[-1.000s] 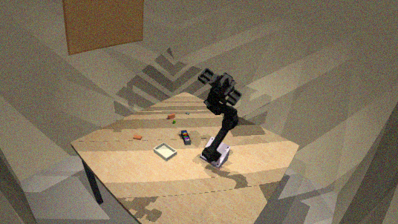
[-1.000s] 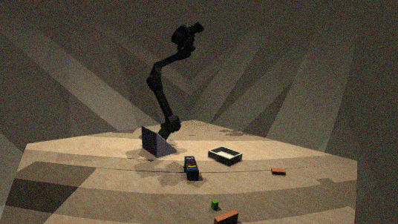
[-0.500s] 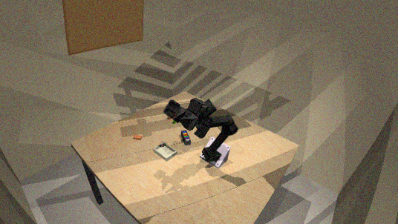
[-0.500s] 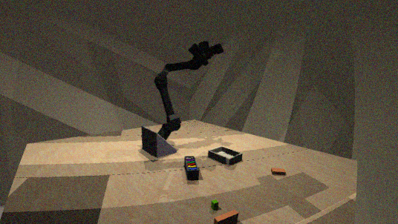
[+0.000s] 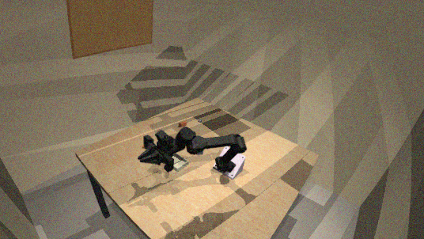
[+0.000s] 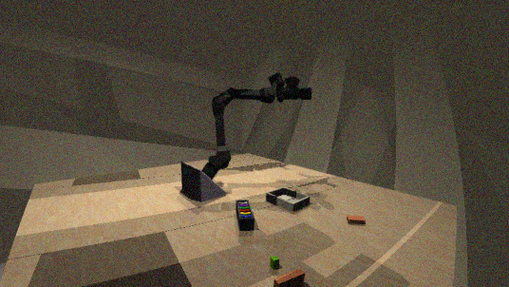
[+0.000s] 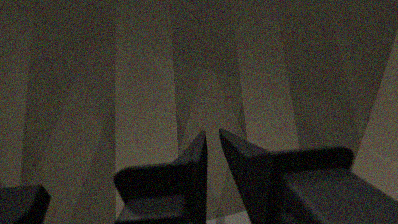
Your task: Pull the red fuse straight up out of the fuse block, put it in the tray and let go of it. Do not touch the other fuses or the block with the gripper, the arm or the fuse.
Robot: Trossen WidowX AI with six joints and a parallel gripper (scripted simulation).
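Right now the red fuse is 280 mm ahead of my gripper tip, 620 mm to the right of it and 400 mm below it. The rest, counted from my gripper tip: grey tray: 250 mm ahead, 400 mm to the right, 420 mm below.
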